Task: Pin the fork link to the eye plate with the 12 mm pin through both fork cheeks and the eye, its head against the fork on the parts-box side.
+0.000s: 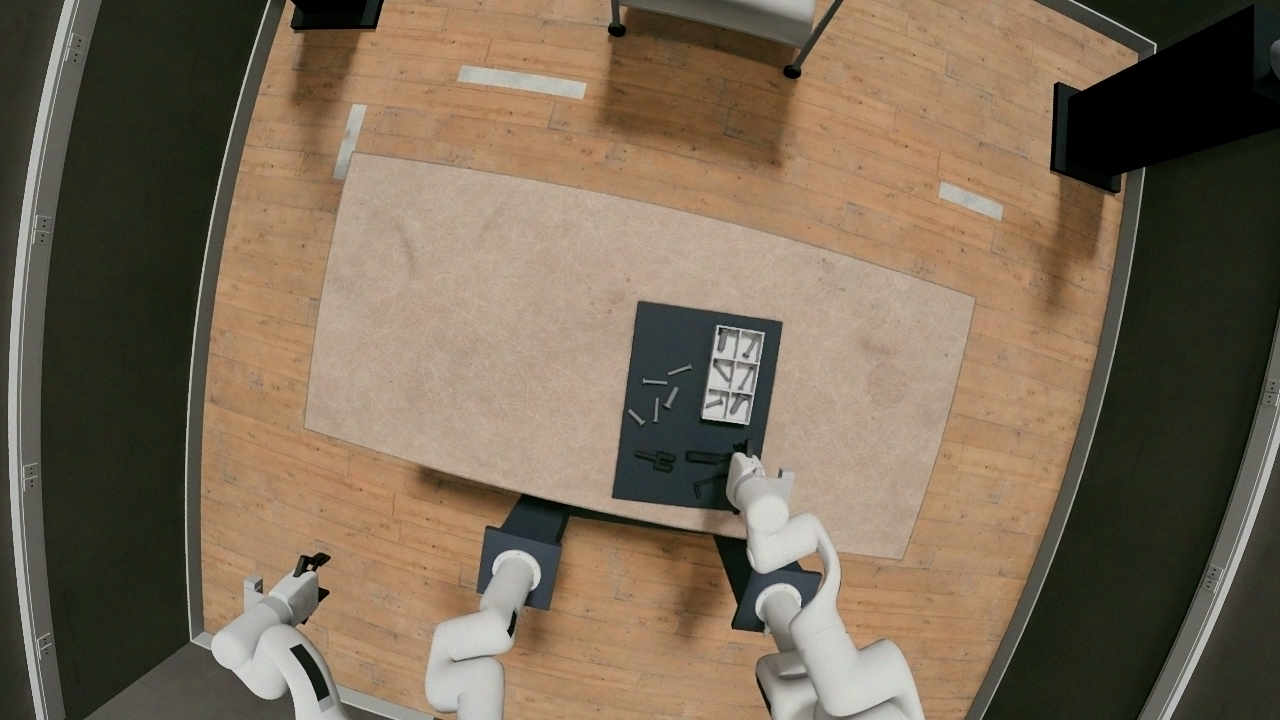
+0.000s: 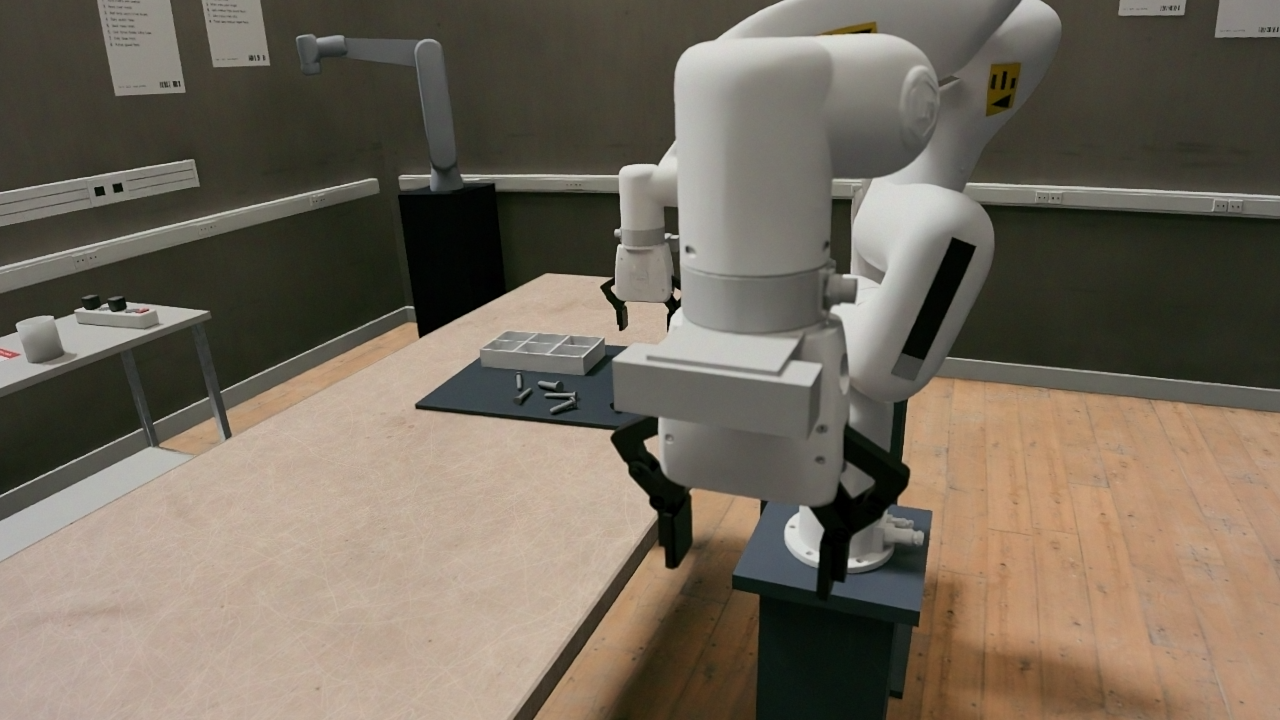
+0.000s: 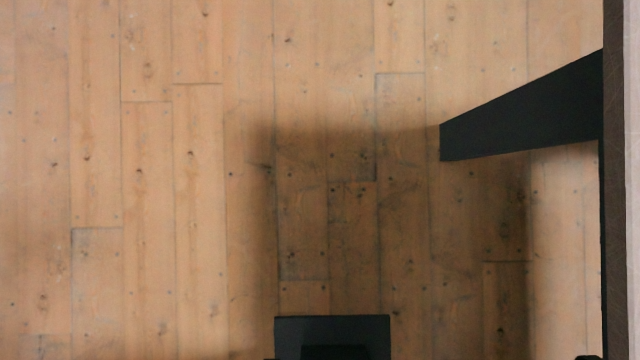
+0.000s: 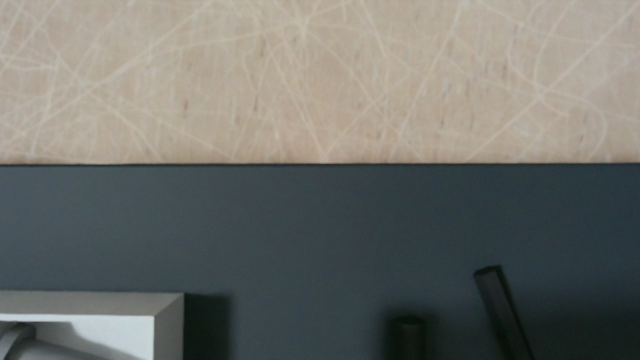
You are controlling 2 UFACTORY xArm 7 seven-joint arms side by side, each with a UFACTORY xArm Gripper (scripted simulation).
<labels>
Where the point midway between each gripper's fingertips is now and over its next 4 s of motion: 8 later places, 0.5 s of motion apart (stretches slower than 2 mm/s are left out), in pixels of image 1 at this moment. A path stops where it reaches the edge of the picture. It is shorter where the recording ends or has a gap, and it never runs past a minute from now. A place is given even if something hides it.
My left gripper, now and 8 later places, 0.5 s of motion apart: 324,572; 323,549; 339,495; 364,459; 384,442; 404,429; 428,418; 453,411; 478,406
My right gripper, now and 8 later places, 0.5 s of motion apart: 735,465; 734,464; 733,464; 732,464; 731,464; 731,464; 730,463; 729,461; 728,459
</labels>
